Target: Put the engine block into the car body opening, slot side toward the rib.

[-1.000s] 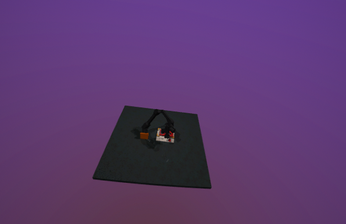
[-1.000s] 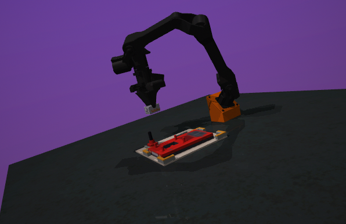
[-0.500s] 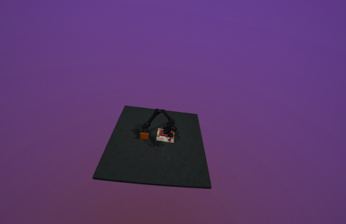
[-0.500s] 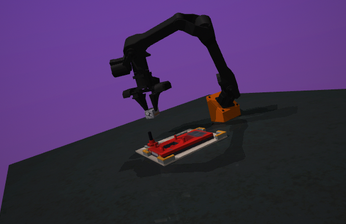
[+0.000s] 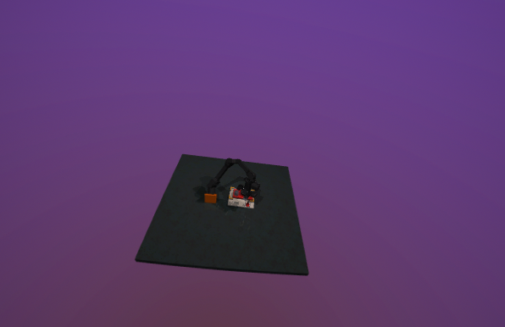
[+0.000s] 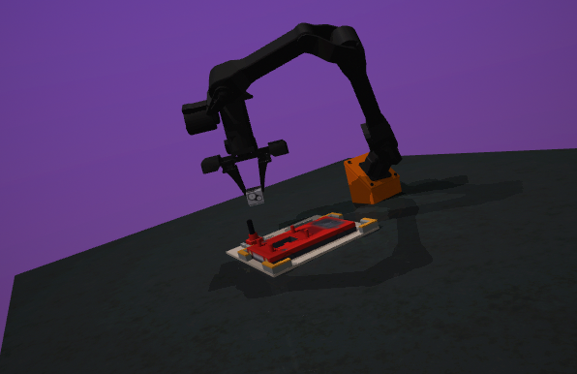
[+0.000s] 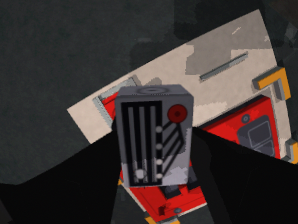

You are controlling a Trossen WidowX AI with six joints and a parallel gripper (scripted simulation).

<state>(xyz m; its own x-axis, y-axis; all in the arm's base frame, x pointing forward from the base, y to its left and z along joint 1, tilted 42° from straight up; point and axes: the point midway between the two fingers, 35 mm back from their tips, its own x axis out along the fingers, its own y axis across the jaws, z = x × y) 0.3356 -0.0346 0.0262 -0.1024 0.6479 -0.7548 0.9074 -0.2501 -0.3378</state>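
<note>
My gripper tip is 30 mm past the cream base plate, 100 mm to the right of it and 100 mm above it. From my gripper tip the other things lie so: engine block: 10 mm below; dark upright peg: 30 mm ahead, 10 mm to the left, 80 mm below.
</note>
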